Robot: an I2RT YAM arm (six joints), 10 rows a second.
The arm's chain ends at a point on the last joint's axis. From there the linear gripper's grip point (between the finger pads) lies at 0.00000 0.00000 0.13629 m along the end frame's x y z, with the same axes.
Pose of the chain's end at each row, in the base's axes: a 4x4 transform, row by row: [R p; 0 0 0 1], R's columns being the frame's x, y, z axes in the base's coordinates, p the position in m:
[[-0.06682 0.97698 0.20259 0.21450], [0.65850 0.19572 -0.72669 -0.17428], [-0.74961 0.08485 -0.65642 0.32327], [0 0 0 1]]
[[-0.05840 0.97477 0.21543 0.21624], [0.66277 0.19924 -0.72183 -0.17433], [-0.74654 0.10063 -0.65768 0.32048], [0 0 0 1]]
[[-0.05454 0.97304 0.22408 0.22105], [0.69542 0.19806 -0.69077 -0.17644], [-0.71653 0.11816 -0.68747 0.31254], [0 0 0 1]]
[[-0.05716 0.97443 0.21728 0.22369], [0.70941 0.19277 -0.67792 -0.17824], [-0.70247 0.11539 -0.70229 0.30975], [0 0 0 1]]
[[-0.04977 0.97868 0.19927 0.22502], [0.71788 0.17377 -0.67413 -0.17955], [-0.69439 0.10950 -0.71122 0.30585], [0 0 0 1]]
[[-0.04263 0.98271 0.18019 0.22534], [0.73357 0.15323 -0.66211 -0.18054], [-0.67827 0.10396 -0.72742 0.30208], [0 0 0 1]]
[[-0.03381 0.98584 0.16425 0.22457], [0.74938 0.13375 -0.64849 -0.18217], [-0.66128 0.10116 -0.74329 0.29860], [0 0 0 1]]
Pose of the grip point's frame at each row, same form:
[[-0.06682 0.97698 0.20259 0.24211], [0.65850 0.19572 -0.72669 -0.27332], [-0.74961 0.08485 -0.65642 0.23381], [0 0 0 1]]
[[-0.05840 0.97477 0.21543 0.24560], [0.66277 0.19924 -0.72183 -0.27271], [-0.74654 0.10063 -0.65768 0.23084], [0 0 0 1]]
[[-0.05454 0.97304 0.22408 0.25159], [0.69542 0.19806 -0.69077 -0.27059], [-0.71653 0.11816 -0.68747 0.21884], [0 0 0 1]]
[[-0.05716 0.97443 0.21728 0.25330], [0.70941 0.19277 -0.67792 -0.27063], [-0.70247 0.11539 -0.70229 0.21403], [0 0 0 1]]
[[-0.04977 0.97868 0.19927 0.25218], [0.71788 0.17377 -0.67413 -0.27143], [-0.69439 0.10950 -0.71122 0.20892], [0 0 0 1]]
[[-0.04263 0.98271 0.18019 0.24990], [0.73357 0.15323 -0.66211 -0.27078], [-0.67827 0.10396 -0.72742 0.20294], [0 0 0 1]]
[[-0.03381 0.98584 0.16425 0.24696], [0.74938 0.13375 -0.64849 -0.27055], [-0.66128 0.10116 -0.74329 0.19730], [0 0 0 1]]

